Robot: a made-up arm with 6 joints.
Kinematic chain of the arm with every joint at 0, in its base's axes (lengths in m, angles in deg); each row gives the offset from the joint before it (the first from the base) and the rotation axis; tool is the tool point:
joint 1: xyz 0 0 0.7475 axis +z
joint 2: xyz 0.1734 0 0 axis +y
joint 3: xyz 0 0 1.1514 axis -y
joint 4: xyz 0 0 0.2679 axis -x
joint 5: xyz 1.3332 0 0 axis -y
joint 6: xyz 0.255 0 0 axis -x
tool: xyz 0 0 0
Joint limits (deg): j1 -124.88..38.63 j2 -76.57..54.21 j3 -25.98..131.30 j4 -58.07..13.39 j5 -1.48..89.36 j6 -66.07..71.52
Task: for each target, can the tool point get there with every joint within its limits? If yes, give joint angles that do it. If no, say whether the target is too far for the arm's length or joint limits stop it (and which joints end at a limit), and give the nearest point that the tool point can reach.
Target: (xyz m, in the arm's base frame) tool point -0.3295 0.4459 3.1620
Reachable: yes | joints -58.33 -43.81 27.96 -16.16 40.74 5.57
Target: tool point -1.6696 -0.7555 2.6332
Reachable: yes | joints 22.91 -41.23 88.48 -49.36 13.75 -40.39
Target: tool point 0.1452 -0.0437 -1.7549
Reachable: no: joint limits stop it (at a limit: joint 2, joint 3, joint 5) | nearest point 1.5661 -0.4713 -0.0995 | short by 2.223 m
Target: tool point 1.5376 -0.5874 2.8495
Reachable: yes | joints -18.85 17.31 39.66 -14.41 68.80 -32.20
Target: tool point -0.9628 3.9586 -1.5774
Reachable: no: too far | nearest point -0.5189 2.1334 -0.0086 | short by 2.447 m
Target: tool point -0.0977 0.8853 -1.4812
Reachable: no: joint limits stop it (at a limit: joint 2, joint 3, joint 5) | nearest point -0.2066 1.8718 -0.0719 | short by 1.724 m
